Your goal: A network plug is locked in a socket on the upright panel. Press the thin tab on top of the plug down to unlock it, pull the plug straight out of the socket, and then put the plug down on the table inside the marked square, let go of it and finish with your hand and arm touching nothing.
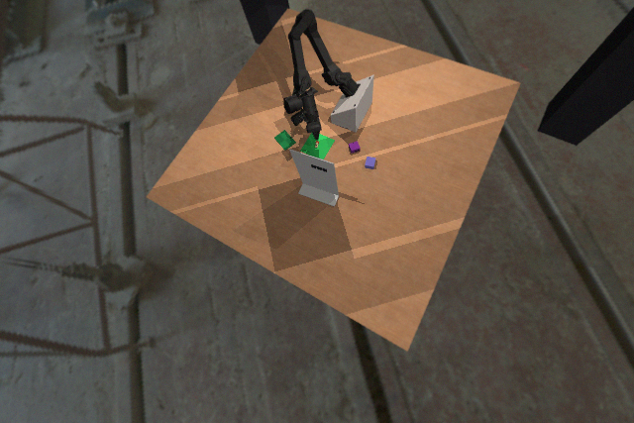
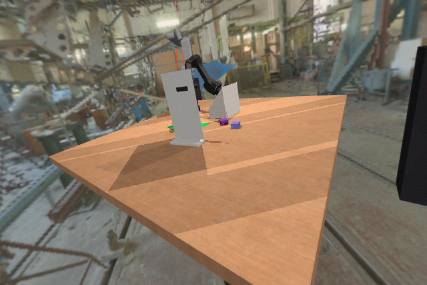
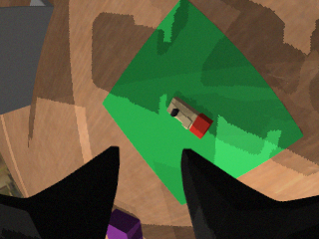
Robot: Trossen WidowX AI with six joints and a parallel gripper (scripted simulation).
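Right now my gripper tip is 10 mm short of the network plug and 50 mm above it. From my gripper tip the other things lie so: grey panel (200 mm ahead, 140 mm to the left, 100 mm above); then green marked square (10 mm ahead, 50 mm below).
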